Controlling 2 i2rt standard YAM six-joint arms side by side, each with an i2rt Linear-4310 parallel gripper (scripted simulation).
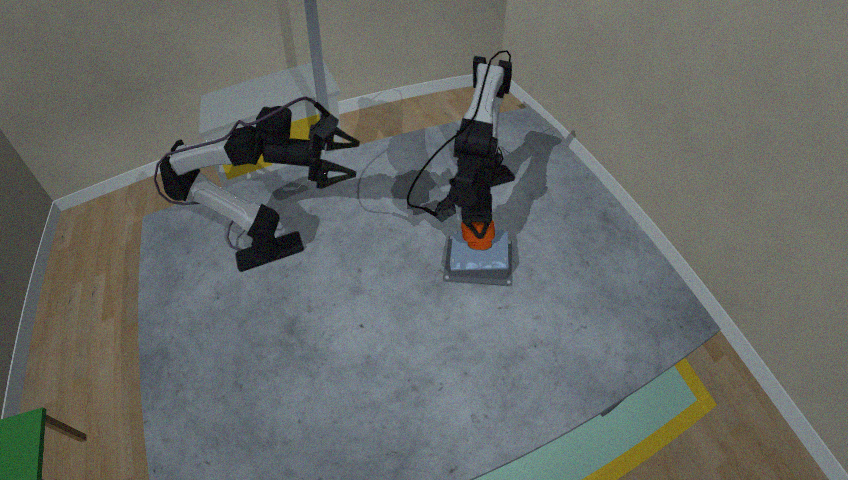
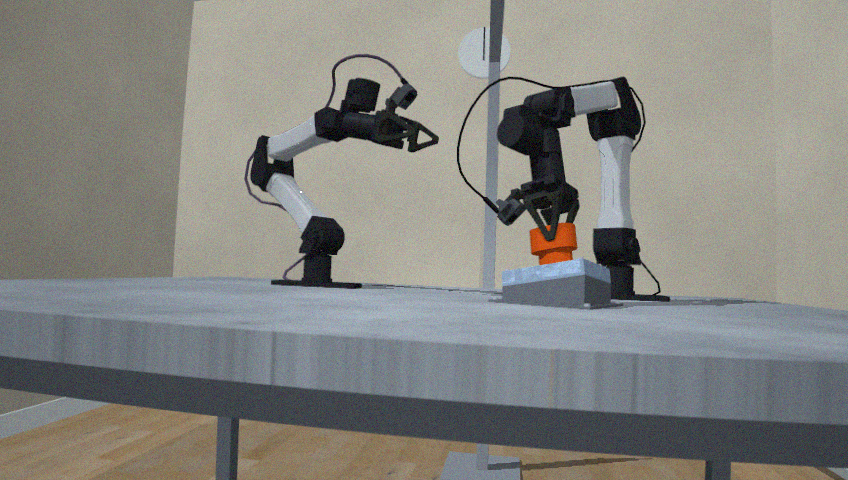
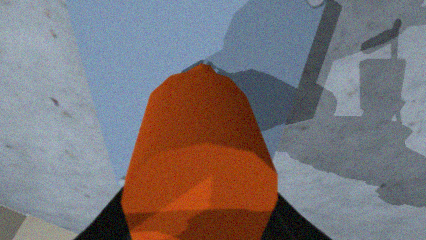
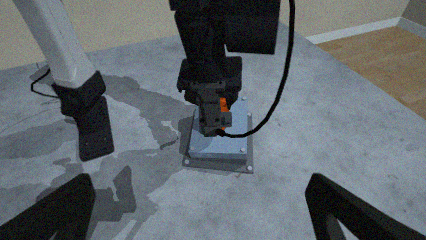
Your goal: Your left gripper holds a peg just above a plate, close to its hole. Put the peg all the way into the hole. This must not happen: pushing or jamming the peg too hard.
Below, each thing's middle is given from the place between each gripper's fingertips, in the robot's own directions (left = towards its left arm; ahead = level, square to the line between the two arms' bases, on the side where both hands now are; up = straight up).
Right now the light blue plate point(image 2: 576, 267) is 7 cm below my left hand and 1 cm ahead of it. The rest, counted from my left hand: orange peg point(image 2: 560, 249) 2 cm below.
I see my right gripper point(image 1: 357, 158) 250 mm to the right of the orange peg, 230 mm above it and 130 mm short of it. The rest, counted from my right hand: light blue plate (280 mm below, 250 mm to the left, 140 mm ahead).
